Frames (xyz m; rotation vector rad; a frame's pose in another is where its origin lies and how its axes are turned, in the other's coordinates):
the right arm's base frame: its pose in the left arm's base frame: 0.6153 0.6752 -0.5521 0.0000 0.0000 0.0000
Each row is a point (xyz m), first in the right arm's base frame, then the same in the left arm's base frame.
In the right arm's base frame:
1: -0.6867 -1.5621 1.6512
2: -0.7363 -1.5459 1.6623
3: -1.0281 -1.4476 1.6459
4: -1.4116 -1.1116 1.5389
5: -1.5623 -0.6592 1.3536
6: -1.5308 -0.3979 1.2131
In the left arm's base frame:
1: -0.0714 -0.8869 1.0991
2: -0.1210 -0.8707 1.1102
3: -0.4128 -0.7724 1.0938
4: -0.7963 -0.4364 0.9868
5: -0.9470 0.0160 0.8015
6: -0.9155 0.2773 0.6610

